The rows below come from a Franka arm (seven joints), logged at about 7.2 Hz.
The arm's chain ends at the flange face. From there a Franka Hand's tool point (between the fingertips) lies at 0.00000 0.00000 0.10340 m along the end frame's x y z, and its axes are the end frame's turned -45 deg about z.
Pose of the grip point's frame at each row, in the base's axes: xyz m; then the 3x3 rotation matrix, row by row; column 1 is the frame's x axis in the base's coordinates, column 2 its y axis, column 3 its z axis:
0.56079 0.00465 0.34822; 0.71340 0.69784 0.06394; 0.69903 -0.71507 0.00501; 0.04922 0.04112 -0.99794
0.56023 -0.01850 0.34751; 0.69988 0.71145 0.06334; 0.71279 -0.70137 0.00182; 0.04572 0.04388 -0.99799
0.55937 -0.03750 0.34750; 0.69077 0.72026 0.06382; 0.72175 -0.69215 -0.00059; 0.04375 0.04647 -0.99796
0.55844 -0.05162 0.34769; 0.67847 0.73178 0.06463; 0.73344 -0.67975 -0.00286; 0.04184 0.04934 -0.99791
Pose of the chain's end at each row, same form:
0.55418 0.00413 0.45141; 0.99790 -0.01100 0.06394; -0.01134 -0.99992 0.00501; 0.06388 -0.00573 -0.99794
0.55368 -0.01869 0.45070; 0.99796 0.00818 0.06334; 0.00808 -0.99996 0.00182; 0.06336 -0.00130 -0.99799
0.55277 -0.03744 0.45069; 0.99775 0.02085 0.06382; 0.02093 -0.99978 -0.00059; 0.06380 0.00192 -0.99796
0.55176 -0.05132 0.45087; 0.99720 0.03770 0.06463; 0.03796 -0.99928 -0.00286; 0.06447 0.00530 -0.99791

